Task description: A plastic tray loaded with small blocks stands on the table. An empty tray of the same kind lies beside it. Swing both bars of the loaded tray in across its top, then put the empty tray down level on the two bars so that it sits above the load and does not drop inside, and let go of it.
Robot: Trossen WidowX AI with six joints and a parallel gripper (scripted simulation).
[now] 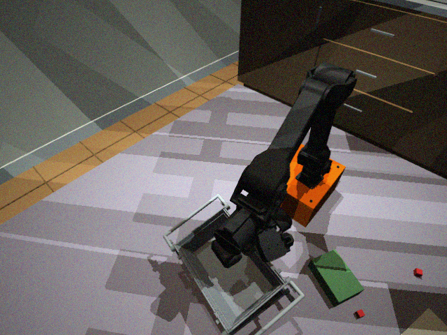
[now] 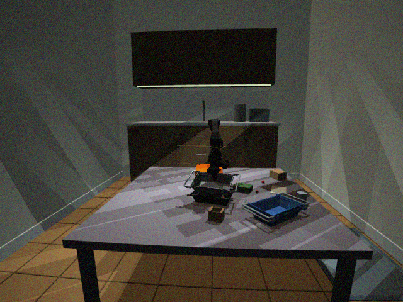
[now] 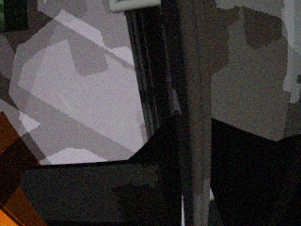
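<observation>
Now: gripper tip 70 mm short of the tray, 10 mm to the left of it and 10 mm below it. From my gripper tip the other things lie so: green block: 150 mm behind, 180 mm to the left, 90 mm below; brown box: 290 mm ahead, 40 mm to the left, 100 mm below; white sheet: 180 mm behind, 430 mm to the left, 110 mm below.
</observation>
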